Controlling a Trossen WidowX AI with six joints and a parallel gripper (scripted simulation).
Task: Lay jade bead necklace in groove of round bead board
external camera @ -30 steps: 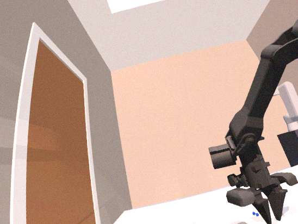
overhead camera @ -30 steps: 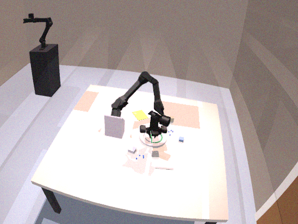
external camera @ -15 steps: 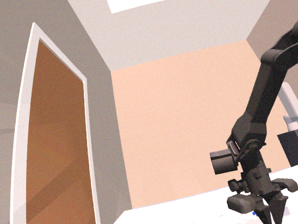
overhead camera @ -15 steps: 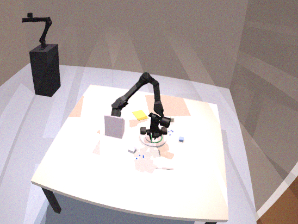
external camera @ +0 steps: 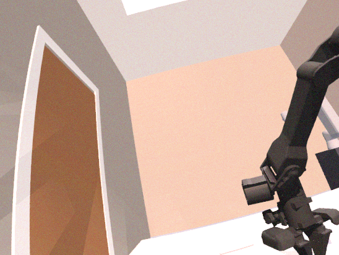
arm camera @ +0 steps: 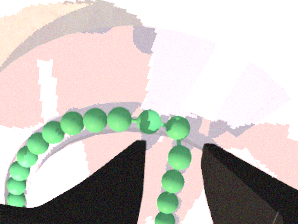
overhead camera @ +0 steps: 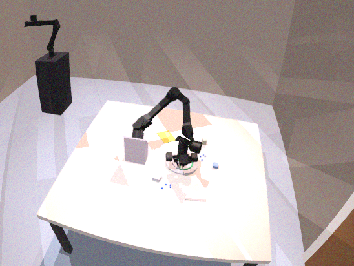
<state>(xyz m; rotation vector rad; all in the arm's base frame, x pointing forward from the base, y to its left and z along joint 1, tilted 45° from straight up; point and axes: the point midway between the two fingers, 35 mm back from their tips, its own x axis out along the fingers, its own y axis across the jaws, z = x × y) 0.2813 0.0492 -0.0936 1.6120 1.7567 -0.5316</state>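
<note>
My gripper tip is now 50 mm to the right of the round white bead board and 10 mm above it. Round my gripper tip: thin rod 230 mm to the right, 120 mm ahead, 10 mm below; blue block 220 mm ahead, 80 mm to the left, 10 mm below; cream block 300 mm to the left, 130 mm ahead.
</note>
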